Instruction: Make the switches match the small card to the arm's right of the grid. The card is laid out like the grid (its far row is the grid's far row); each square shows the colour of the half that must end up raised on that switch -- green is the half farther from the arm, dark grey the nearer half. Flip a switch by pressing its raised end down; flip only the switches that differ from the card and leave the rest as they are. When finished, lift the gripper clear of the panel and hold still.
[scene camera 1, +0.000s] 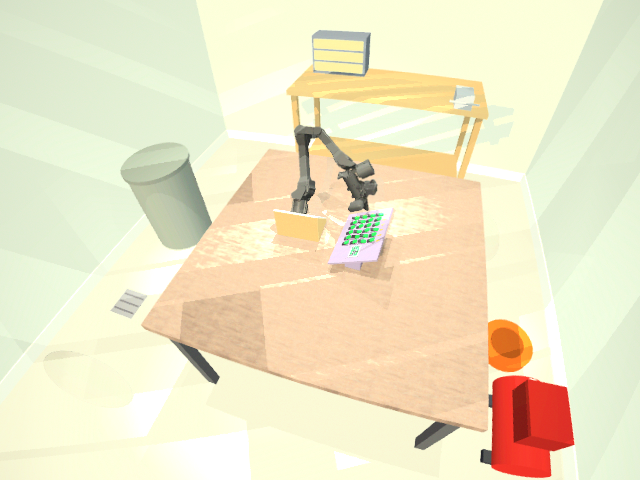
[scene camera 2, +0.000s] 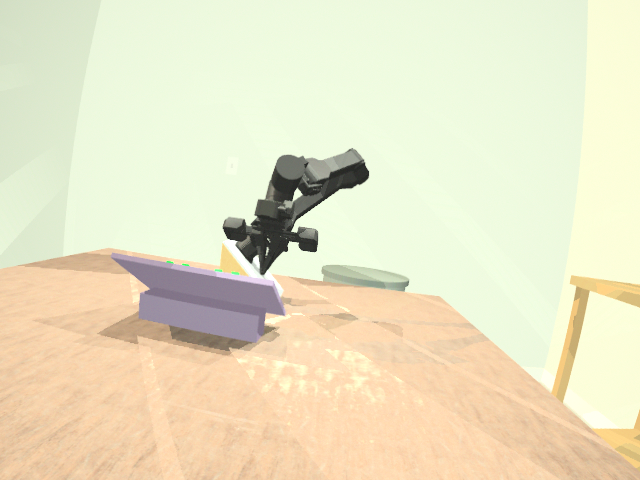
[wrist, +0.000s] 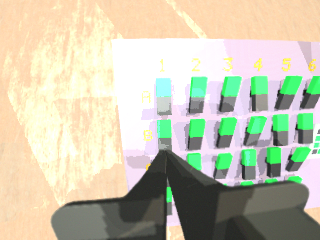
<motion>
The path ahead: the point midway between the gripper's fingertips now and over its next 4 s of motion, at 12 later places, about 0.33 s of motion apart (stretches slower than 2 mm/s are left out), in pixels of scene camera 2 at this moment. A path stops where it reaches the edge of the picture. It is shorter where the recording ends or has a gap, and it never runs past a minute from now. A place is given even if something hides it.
My gripper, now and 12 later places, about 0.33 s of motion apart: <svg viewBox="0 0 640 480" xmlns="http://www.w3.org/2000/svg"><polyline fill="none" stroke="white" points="262,274 260,279 259,284 259,285 259,286 259,286 259,287 259,287 260,272 257,256 232,251 228,263 226,267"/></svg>
</motion>
